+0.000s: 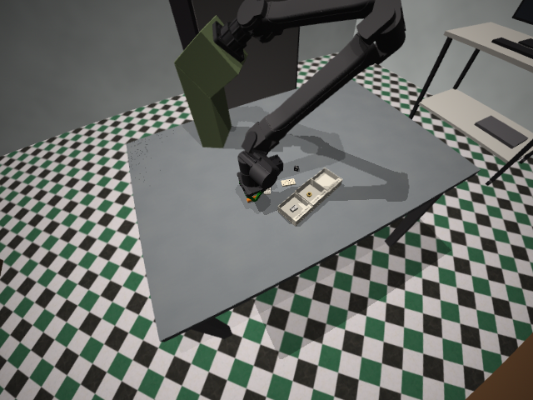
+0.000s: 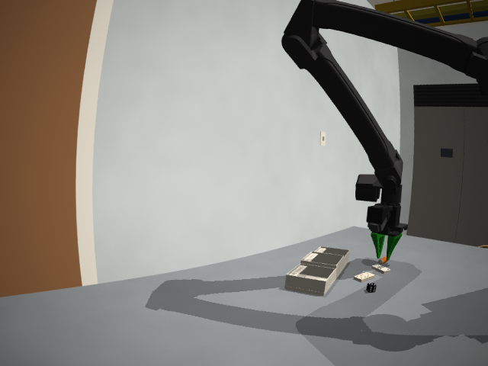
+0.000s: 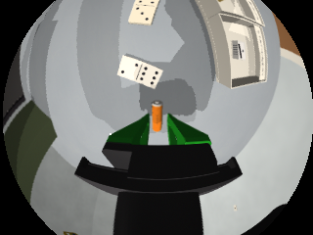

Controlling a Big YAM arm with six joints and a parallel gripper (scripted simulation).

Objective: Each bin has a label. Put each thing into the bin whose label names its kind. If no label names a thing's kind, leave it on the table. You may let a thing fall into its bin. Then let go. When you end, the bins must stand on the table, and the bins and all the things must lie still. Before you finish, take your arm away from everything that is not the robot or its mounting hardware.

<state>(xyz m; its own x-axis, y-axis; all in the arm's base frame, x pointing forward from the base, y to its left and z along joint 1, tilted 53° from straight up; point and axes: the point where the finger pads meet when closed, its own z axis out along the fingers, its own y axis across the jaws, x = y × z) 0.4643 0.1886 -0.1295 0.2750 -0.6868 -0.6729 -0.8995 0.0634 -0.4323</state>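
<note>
My hand is 1 cm above the orange battery. Also, from my hand: three joined white bins 2 cm ahead, 20 cm to the left; black die 12 cm behind, 18 cm to the left, 1 cm below; brass nut 2 cm ahead, 20 cm to the left, 1 cm below.
</note>
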